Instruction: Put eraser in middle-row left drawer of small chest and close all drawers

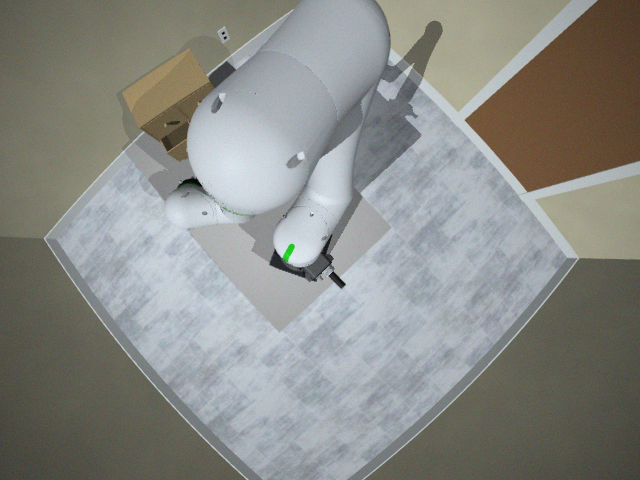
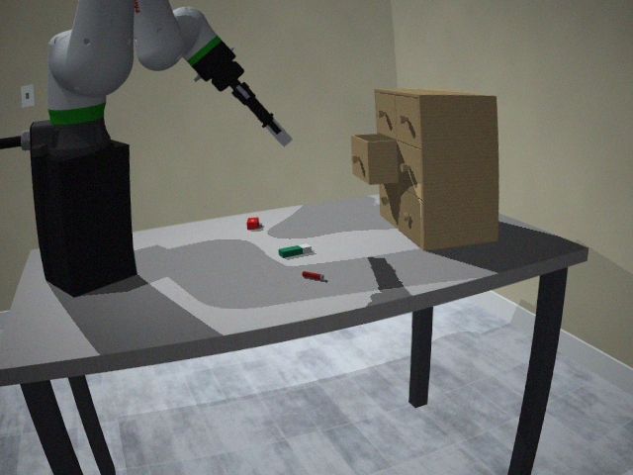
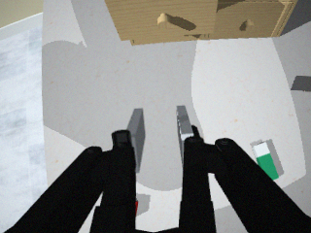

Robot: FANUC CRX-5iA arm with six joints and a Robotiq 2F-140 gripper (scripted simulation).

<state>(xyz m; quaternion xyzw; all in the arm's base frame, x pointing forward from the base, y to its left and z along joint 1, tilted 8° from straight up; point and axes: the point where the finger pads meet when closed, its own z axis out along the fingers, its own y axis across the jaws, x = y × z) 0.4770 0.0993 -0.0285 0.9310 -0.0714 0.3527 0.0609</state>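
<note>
My hand is 30 mm past the eraser, 160 mm to the left of it and 240 mm above it. The rest, counted from my hand: small red cube (40 mm behind, 110 mm to the left, 230 mm below); then thin red pen-like object (60 mm behind, 310 mm to the right, 240 mm below).
</note>
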